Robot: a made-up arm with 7 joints.
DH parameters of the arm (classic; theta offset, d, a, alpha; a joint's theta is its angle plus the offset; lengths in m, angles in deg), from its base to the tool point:
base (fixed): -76.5 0 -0.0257 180
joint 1: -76.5 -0.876 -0.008 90
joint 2: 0 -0.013 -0.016 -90
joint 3: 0 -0.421 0.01 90
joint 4: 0 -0.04 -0.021 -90
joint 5: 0 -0.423 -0.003 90
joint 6: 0 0.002 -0.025 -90
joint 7: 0 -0.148 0.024 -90
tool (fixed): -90 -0.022 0 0
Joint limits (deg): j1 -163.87..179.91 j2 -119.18..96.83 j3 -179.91..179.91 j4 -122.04..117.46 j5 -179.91..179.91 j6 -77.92..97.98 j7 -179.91..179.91
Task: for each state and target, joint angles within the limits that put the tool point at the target. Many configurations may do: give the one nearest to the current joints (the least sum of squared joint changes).
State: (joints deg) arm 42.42 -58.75 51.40 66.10 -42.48 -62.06 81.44
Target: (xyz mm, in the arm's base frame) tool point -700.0 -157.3 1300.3
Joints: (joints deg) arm 26.19 -60.82 56.77 71.65 -44.72 -59.58 81.57
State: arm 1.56 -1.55 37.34 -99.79 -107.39 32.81 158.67
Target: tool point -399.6 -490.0 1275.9
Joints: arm -45.66 -7.77 -4.15 -84.14 -105.19 19.72 161.33
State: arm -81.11 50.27 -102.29 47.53 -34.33 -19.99 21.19
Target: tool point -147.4 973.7 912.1
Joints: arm -84.53 86.14 -93.76 31.20 -35.68 -21.34 21.41
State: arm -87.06 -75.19 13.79 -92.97 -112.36 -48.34 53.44
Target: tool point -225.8 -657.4 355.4
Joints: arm -73.76 -95.22 19.33 -54.92 -117.06 -36.36 54.68
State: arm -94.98 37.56 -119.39 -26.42 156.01 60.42 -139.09
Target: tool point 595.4 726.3 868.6
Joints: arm -66.29 75.85 -121.02 -29.15 155.13 52.88 -138.65
